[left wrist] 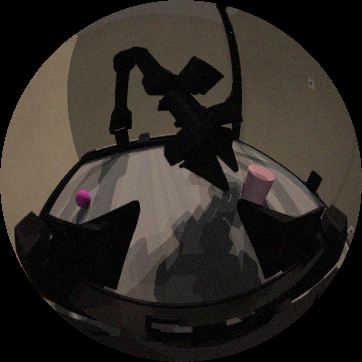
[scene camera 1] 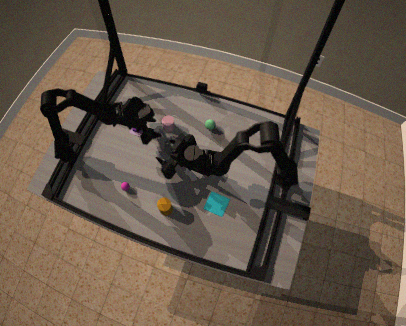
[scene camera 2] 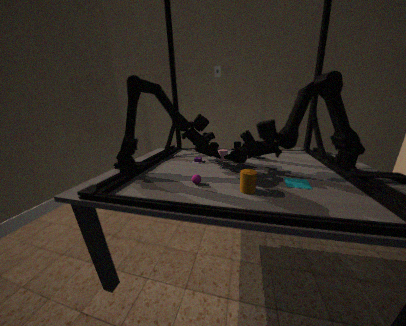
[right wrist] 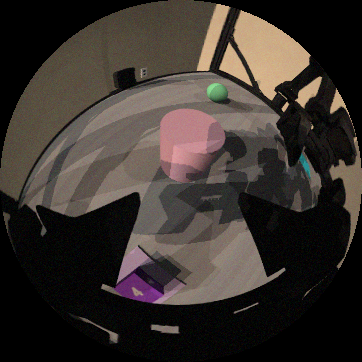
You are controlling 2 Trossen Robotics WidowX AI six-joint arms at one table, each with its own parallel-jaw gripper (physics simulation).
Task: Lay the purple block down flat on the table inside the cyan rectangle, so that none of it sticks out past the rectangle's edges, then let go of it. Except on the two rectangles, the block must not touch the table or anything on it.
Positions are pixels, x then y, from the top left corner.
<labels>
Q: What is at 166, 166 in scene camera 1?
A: My left gripper.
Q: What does my left gripper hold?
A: Nothing.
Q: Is my right gripper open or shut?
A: Open.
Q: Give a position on a purple block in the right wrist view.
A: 138, 285
</labels>
